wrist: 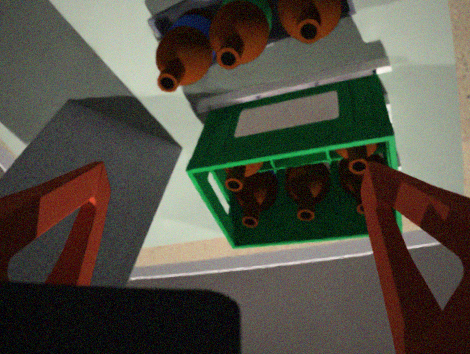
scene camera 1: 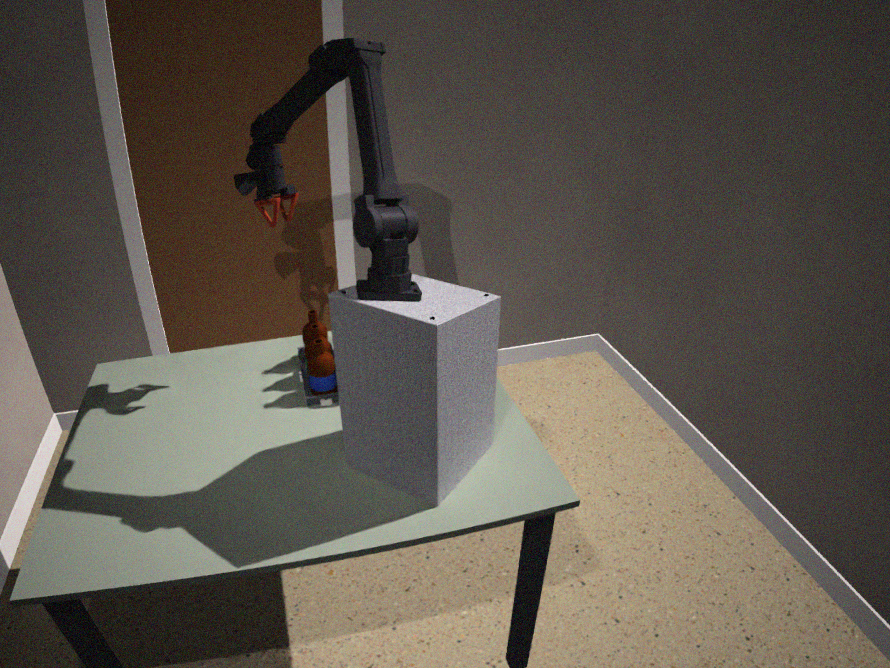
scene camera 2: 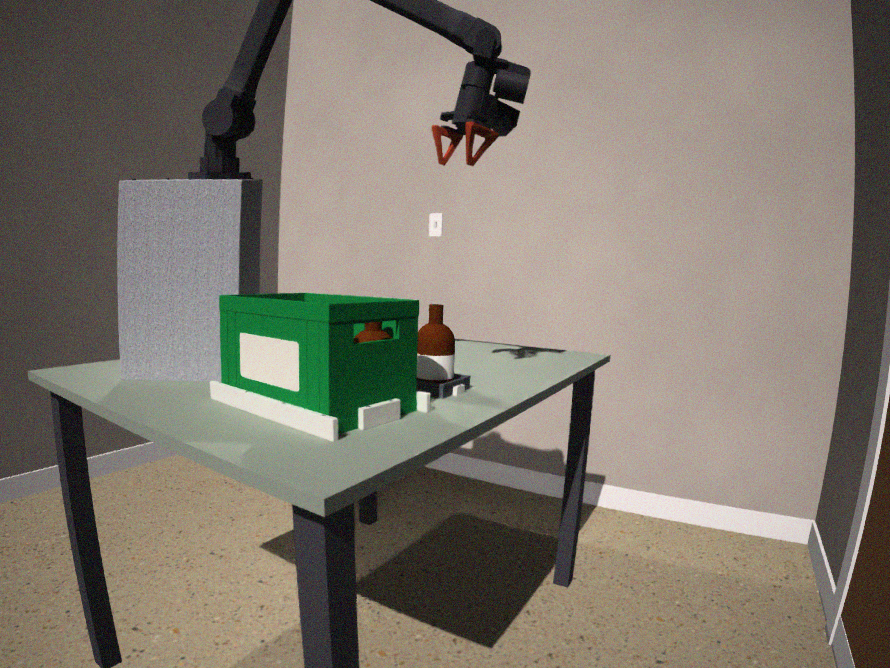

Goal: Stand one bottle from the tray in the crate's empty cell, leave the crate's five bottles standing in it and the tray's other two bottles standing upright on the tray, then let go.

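Frame: origin at the arm's base, x down, y left, z ahead, level; millimetres.
Seen in the pictures: gripper, between the fingertips: (wrist: 235,175) (scene camera 1: 281,224) (scene camera 2: 455,164); arm's base, origin of its link: (scene camera 1: 388,294) (scene camera 2: 219,179).
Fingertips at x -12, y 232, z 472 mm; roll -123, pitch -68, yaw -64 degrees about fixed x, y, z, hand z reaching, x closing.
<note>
Pixels of each thing's top centre, then the offset from my fingertips to it. "*": a spot on its surface instead. Level surfaces: height alone.
- green crate, centre of its top: (wrist: 298,203) (scene camera 2: 314,297) dx +255, dy -290, dz -57 mm
- empty cell, a spot on its surface: (wrist: 300,159) * dx +347, dy -288, dz -58 mm
- blue-labelled bottle, centre of its top: (wrist: 167,83) (scene camera 1: 318,341) dx +270, dy -74, dz -165 mm
- green-labelled bottle, centre of its top: (wrist: 228,58) (scene camera 1: 314,326) dx +270, dy -65, dz -82 mm
- white-labelled bottle, centre of its top: (wrist: 308,31) (scene camera 2: 436,304) (scene camera 1: 312,312) dx +270, dy -58, dz +9 mm
- green table, height of its surface: dx +430 mm
My gripper (scene camera 1: 279,221) (scene camera 2: 457,163) (wrist: 235,175) is open and empty, high above the table. The green crate (scene camera 2: 366,373) (wrist: 360,112) stands on the table; in the wrist view several brown bottles stand in it, including one in the far row's middle (wrist: 307,185). The empty cell (wrist: 300,159) is the middle one of the row nearer the tray, largely hidden by the crate wall. Three bottles stand upright on the dark tray (scene camera 1: 321,400) (scene camera 2: 442,389): a blue-labelled bottle (scene camera 1: 321,363) (wrist: 184,55), a green-labelled bottle (wrist: 240,32) and a white-labelled bottle (scene camera 2: 435,341) (wrist: 309,12).
The arm's tall grey pedestal (scene camera 1: 388,388) (scene camera 2: 179,280) (wrist: 115,145) stands on the green table (scene camera 1: 179,424) (scene camera 2: 143,402), close to the crate and tray, and hides the crate in scene camera 1. Low white strips (scene camera 2: 273,409) edge the crate's base.
</note>
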